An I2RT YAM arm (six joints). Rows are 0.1 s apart.
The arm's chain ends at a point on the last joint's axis. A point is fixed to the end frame.
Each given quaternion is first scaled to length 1.
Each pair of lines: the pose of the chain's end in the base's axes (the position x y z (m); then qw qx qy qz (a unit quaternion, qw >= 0)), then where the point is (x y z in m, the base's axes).
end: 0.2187 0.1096 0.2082 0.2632 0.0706 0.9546 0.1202
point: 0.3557 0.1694 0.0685
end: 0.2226 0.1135 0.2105 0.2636 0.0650 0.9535 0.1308
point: 0.3592 0.1779 0.0724
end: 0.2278 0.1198 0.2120 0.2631 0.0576 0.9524 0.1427
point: 0.3635 0.1896 0.0757
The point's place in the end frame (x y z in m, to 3 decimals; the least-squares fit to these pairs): -0.037 0.030 0.199
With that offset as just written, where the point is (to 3 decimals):
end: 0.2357 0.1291 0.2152 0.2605 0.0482 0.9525 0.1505
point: 0.370 0.203 0.079
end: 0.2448 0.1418 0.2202 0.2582 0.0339 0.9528 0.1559
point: 0.376 0.221 0.085
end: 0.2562 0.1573 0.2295 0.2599 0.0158 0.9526 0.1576
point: 0.386 0.240 0.095
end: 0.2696 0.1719 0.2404 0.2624 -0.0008 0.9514 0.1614
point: 0.398 0.258 0.107
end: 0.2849 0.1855 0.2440 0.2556 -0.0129 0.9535 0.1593
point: 0.410 0.274 0.108
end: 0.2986 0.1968 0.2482 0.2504 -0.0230 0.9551 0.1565
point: 0.421 0.286 0.110
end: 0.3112 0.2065 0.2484 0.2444 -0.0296 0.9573 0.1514
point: 0.431 0.295 0.108
